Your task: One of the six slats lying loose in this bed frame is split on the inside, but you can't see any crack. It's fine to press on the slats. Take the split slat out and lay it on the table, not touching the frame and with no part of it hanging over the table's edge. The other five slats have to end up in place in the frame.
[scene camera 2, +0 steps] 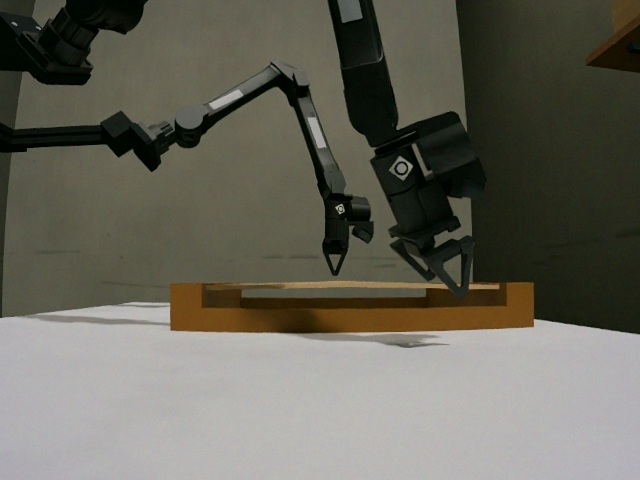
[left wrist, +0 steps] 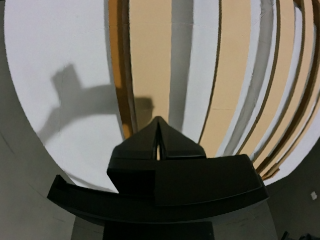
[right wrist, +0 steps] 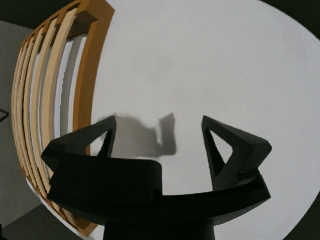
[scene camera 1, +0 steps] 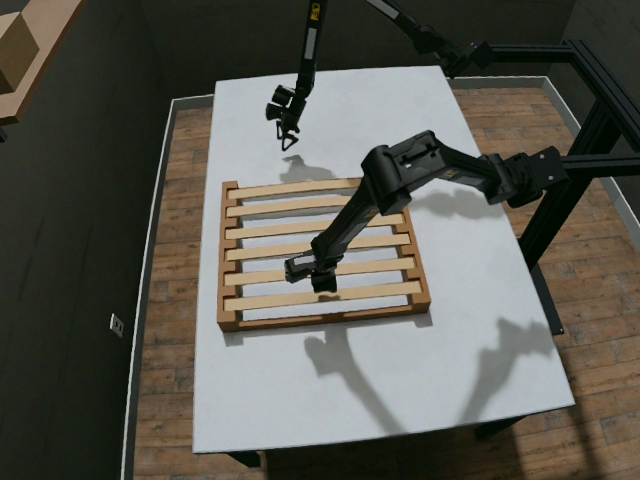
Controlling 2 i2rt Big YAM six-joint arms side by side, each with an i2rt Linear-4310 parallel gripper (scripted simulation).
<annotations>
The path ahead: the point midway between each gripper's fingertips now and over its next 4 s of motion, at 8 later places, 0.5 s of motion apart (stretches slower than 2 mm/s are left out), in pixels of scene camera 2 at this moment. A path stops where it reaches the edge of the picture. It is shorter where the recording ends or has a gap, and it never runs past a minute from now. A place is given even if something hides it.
The left gripper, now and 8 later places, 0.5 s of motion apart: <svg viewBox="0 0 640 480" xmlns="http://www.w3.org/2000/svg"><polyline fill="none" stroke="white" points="334,275 335,278 336,282 330,278 336,271 336,275 339,279 339,282 339,282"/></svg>
The right gripper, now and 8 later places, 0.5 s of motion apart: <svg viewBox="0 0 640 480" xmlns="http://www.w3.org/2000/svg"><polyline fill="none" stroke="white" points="446,287 420,249 361,234 319,219 326,214 323,226 324,237 325,238 330,236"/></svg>
</annotations>
